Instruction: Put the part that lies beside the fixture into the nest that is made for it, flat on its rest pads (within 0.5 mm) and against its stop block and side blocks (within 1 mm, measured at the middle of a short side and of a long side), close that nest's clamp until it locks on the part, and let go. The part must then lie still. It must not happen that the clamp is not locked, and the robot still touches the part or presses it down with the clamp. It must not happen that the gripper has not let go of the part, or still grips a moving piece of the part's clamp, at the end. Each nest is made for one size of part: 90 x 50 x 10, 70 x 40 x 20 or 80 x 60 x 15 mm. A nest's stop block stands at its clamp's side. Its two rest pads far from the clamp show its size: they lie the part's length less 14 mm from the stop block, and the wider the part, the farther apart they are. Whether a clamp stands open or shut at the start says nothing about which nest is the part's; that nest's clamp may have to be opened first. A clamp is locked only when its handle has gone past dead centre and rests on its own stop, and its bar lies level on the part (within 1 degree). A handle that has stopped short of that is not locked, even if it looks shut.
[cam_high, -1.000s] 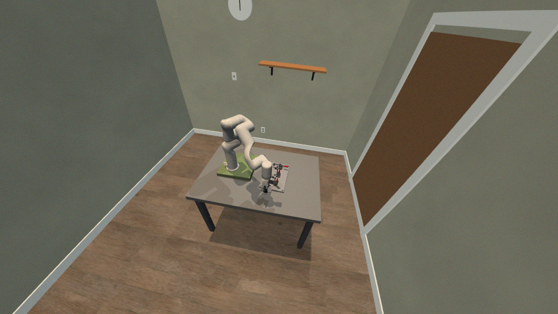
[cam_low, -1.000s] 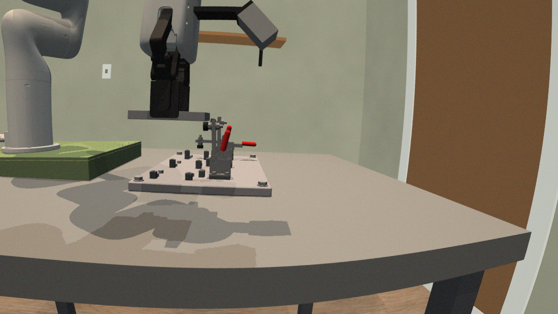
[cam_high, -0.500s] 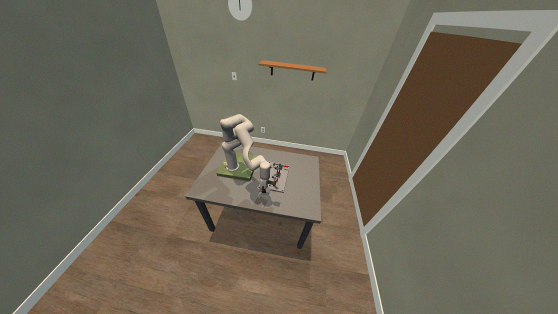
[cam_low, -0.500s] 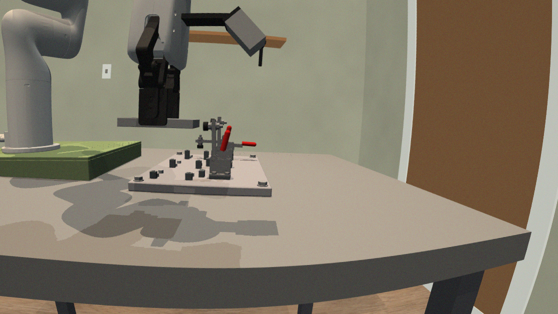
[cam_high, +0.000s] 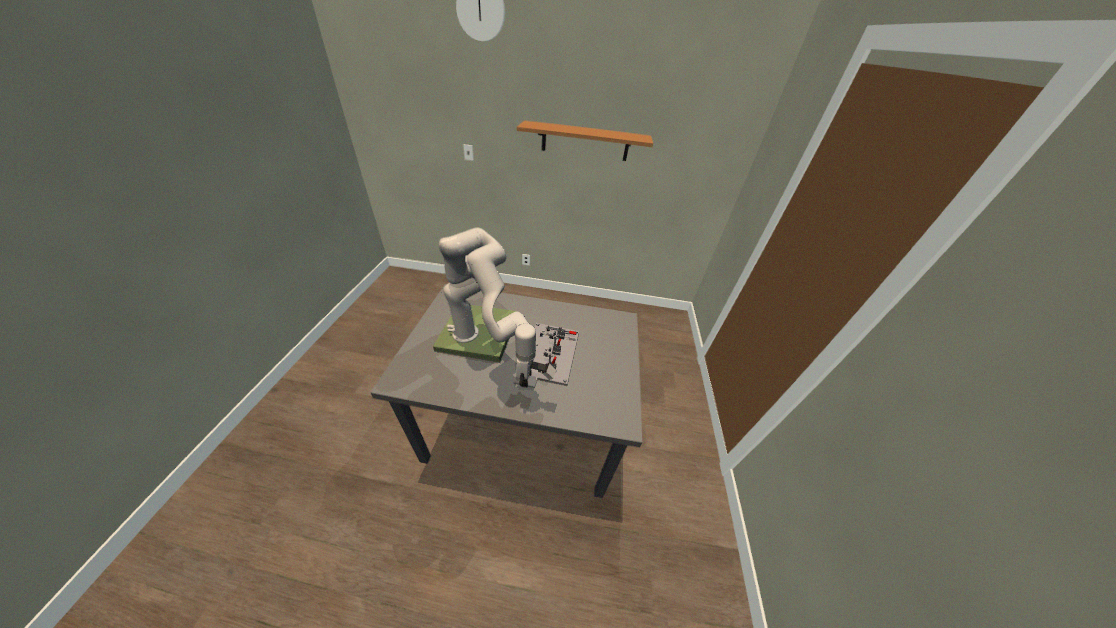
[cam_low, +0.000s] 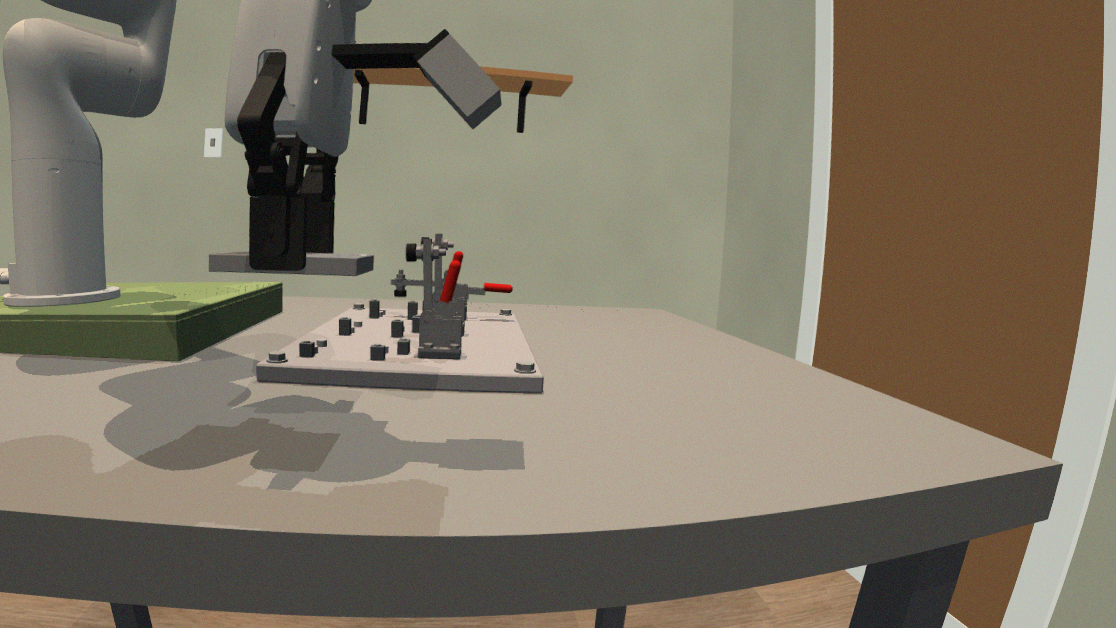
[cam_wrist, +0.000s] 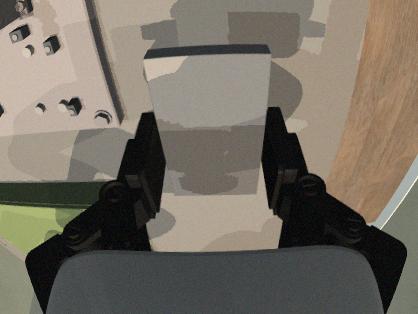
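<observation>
Now: the fixture plate 8 cm ahead of my hand, 26 cm to the left of it and 11 cm below it. Also, from my hand: flat grey part (2 cm below).
</observation>
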